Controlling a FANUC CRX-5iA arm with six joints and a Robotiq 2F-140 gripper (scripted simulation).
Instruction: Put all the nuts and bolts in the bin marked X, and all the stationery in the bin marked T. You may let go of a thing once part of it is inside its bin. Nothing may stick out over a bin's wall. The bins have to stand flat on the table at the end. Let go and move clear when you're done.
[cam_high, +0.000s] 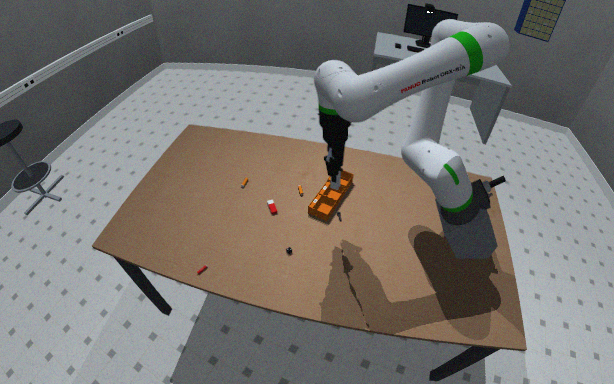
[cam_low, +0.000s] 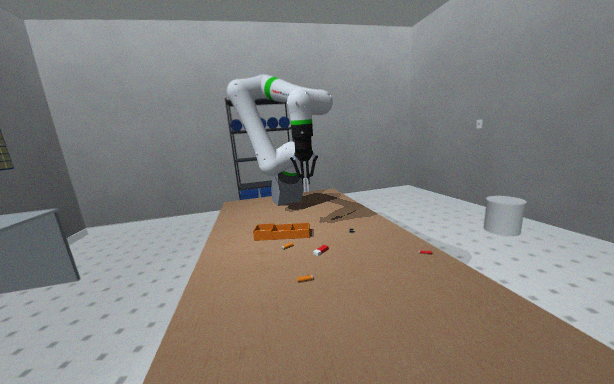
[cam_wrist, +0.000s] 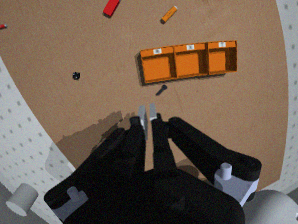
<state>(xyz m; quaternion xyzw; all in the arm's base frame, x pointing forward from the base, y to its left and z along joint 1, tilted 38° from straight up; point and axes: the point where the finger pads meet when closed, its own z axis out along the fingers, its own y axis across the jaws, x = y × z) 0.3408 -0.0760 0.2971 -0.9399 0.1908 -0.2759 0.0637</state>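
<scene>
My gripper is now 1 cm past the orange bin tray, 14 cm to the left of it and 20 cm above it. Round my hand: red stick: 45 cm ahead, 25 cm to the left, 22 cm below; then white eraser: 23 cm ahead, 7 cm to the right, 22 cm below.
</scene>
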